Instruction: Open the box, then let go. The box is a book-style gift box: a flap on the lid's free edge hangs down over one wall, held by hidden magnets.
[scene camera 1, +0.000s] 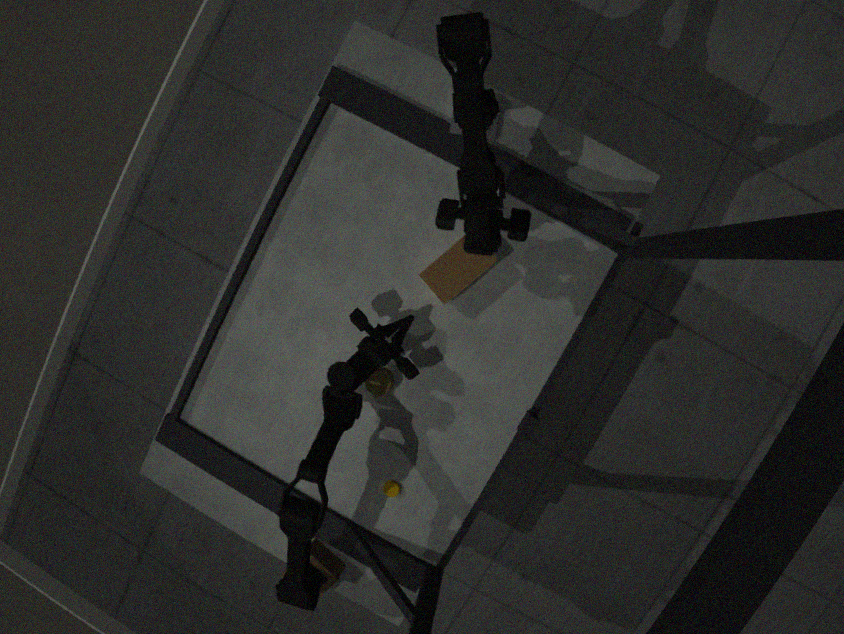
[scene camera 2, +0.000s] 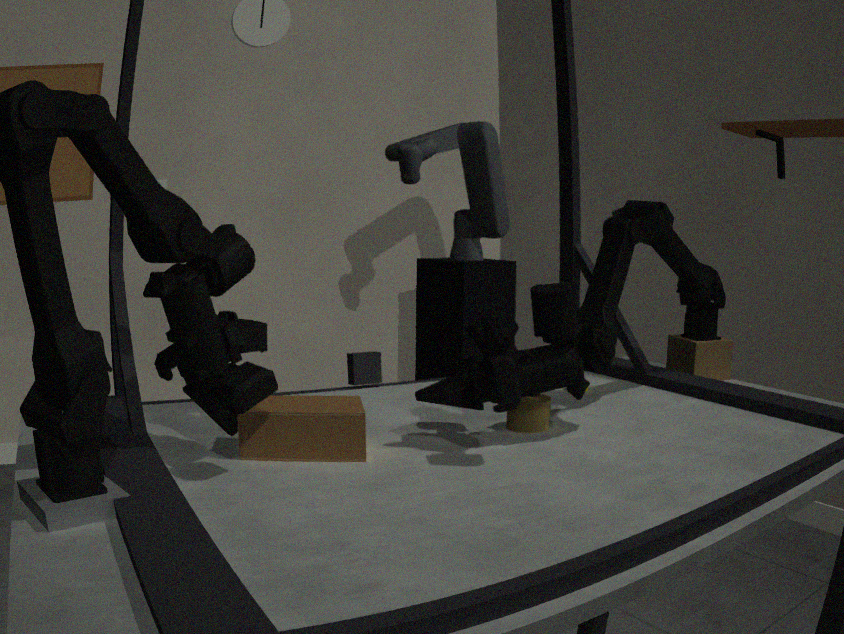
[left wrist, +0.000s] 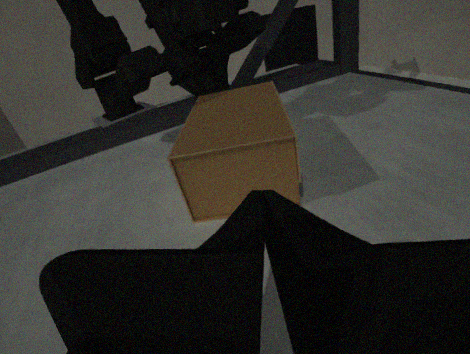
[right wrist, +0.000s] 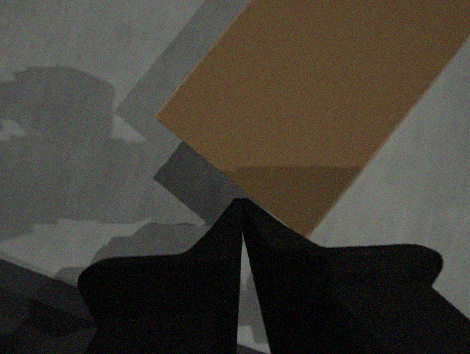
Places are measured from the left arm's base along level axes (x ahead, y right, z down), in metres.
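Pixels of known places: left gripper, fingertip midpoint: (scene camera 1: 413, 315) (scene camera 2: 416, 396) (left wrist: 261, 200); right gripper, fingertip midpoint: (scene camera 2: 233, 433) (right wrist: 240, 204); left arm's base, origin of the base link: (scene camera 1: 309, 578) (scene camera 2: 701, 337); right arm's base, origin of the base link: (scene camera 2: 71, 487) (left wrist: 122, 112).
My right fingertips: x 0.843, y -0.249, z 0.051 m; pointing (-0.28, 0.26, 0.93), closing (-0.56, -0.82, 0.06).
Note:
Ahead of a thing's pixels: the offset from my right fingertips to its top centre.
The orange-brown gift box {dx -0.085, dy +0.006, dz -0.035 m} (scene camera 1: 450, 274) (scene camera 2: 307, 438) (left wrist: 235, 182) (right wrist: 310, 90) stands on the table with its lid flat and closed. I cannot tell which wall carries the flap. My right gripper (scene camera 2: 234, 431) (right wrist: 240, 204) is shut and empty, pointing down close beside one end of the box, below lid height; contact is unclear. The arm hides its tips in scene camera 1. My left gripper (scene camera 1: 411, 317) (scene camera 2: 418, 394) (left wrist: 261, 200) is shut and empty, low over the table and pointing towards the opposite end of the box, with a gap between them.
A yellowish cylinder {dx -0.391, dy +0.051, dz -0.017 m} (scene camera 1: 380, 383) (scene camera 2: 528, 414) stands under the left forearm. A small yellow object {dx -0.563, dy +0.242, dz +0.010 m} (scene camera 1: 391, 488) lies nearer the left arm's base. A brown block {dx -0.843, dy +0.249, dz -0.051 m} (scene camera 1: 327, 565) (scene camera 2: 713, 358) is beside that base. A dark frame (scene camera 1: 235, 279) (scene camera 2: 197, 545) borders the table.

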